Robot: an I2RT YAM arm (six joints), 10 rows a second.
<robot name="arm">
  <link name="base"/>
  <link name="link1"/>
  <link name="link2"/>
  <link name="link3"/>
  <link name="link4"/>
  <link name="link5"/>
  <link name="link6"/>
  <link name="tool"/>
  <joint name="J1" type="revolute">
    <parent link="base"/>
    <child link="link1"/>
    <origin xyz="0 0 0.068" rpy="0 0 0"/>
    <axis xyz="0 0 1"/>
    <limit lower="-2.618" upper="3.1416"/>
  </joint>
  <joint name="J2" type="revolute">
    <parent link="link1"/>
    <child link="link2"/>
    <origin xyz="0.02 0.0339 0.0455" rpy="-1.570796 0 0"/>
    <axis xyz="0 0 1"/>
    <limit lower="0" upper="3.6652"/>
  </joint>
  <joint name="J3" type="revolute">
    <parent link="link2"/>
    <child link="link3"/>
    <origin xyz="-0.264 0 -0.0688" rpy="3.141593 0 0"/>
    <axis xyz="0 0 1"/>
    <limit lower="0" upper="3.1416"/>
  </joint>
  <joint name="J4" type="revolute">
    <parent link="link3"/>
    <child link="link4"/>
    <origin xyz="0.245 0.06 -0.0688" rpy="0 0 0"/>
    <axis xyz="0 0 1"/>
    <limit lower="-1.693" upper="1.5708"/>
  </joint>
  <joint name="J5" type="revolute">
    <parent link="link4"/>
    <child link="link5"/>
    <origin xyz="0.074 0.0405 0.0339" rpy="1.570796 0 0"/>
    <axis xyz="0 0 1"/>
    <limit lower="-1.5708" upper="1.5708"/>
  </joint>
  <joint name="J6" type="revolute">
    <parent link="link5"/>
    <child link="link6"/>
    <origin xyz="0.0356 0 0.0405" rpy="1.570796 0 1.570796"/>
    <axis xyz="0 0 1"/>
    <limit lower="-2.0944" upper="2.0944"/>
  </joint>
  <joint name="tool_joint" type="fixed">
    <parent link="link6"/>
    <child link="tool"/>
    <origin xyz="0 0 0" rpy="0 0 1.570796"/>
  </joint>
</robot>
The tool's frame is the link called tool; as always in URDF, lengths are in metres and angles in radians.
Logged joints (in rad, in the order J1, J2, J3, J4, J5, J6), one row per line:
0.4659 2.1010 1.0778 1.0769 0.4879 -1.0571
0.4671 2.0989 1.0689 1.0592 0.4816 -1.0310
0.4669 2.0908 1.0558 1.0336 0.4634 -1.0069
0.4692 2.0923 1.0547 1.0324 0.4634 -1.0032
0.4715 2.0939 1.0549 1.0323 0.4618 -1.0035
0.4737 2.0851 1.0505 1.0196 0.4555 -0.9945
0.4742 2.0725 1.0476 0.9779 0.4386 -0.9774
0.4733 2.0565 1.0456 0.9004 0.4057 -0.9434
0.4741 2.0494 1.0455 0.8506 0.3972 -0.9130
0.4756 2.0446 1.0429 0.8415 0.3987 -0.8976
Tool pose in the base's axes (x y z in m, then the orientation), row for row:
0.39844 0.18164 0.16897 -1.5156 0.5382 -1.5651
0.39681 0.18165 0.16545 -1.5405 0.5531 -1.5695
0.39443 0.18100 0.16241 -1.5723 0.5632 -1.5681
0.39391 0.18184 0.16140 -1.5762 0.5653 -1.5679
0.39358 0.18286 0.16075 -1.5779 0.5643 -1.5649
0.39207 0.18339 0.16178 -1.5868 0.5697 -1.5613
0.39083 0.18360 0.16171 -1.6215 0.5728 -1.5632
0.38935 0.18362 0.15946 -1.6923 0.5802 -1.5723
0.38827 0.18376 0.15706 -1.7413 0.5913 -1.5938
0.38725 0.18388 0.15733 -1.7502 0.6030 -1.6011
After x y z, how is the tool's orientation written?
As angles about the fixed x, y, z axes (roll, pitch, yaw), in radians.
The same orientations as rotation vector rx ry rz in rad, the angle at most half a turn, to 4 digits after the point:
-0.7656 1.3861 -0.8355
-0.7705 1.4056 -0.8116
-0.7881 1.4237 -0.7821
-0.7896 1.4262 -0.7778
-0.7936 1.4252 -0.7751
-0.7987 1.4293 -0.7623
-0.8217 1.4477 -0.7383
-0.8640 1.4873 -0.6911
-0.8776 1.5233 -0.6636
-0.8702 1.5333 -0.6531

